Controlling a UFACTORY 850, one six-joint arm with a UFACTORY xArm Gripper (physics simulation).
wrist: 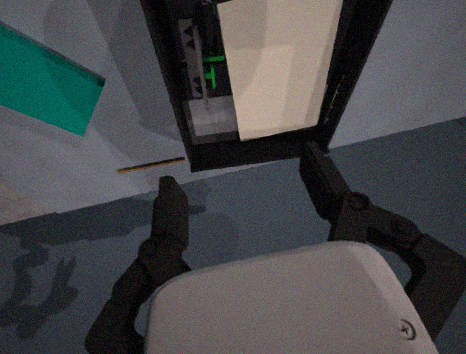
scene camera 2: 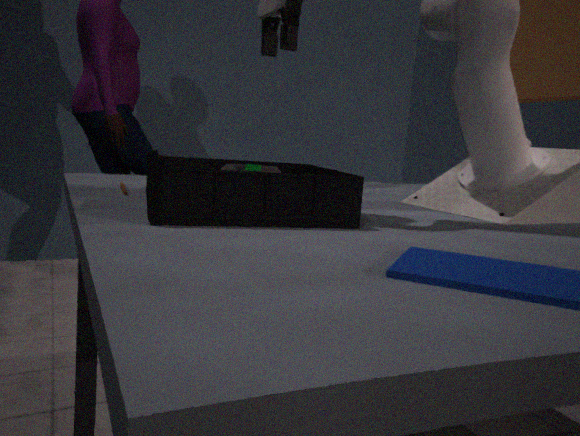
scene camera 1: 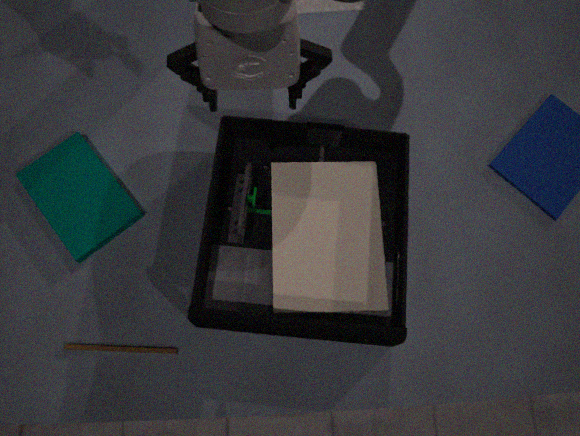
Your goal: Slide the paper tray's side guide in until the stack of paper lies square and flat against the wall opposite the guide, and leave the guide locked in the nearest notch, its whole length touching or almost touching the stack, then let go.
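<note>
The black paper tray (scene camera 1: pixel 300 332) (scene camera 2: pixel 250 200) (wrist: pixel 260 151) stands on the table. Its grey side guide (scene camera 1: pixel 241 210) (scene camera 2: pixel 230 168) (wrist: pixel 197 60), with a green lever (scene camera 1: pixel 253 199) (scene camera 2: pixel 253 168) (wrist: pixel 213 76), is near the left wall in scene camera 1. The cream paper stack (scene camera 1: pixel 320 235) (wrist: pixel 280 75) lies right of it, with a gap between. The stack's right edges are fanned and slanted, with a gap to the right wall that narrows toward the front. My gripper (scene camera 1: pixel 253 107) (scene camera 2: pixel 279 51) (wrist: pixel 238 171) is open and empty, high above and behind the tray's back edge.
A teal block (scene camera 1: pixel 80 197) (wrist: pixel 50 77) lies left of the tray, a blue block (scene camera 1: pixel 542 157) (scene camera 2: pixel 480 275) right of it. A thin orange-brown stick (scene camera 1: pixel 120 348) (scene camera 2: pixel 124 188) (wrist: pixel 150 165) lies front left. A person in purple (scene camera 2: pixel 107 55) stands beyond the table.
</note>
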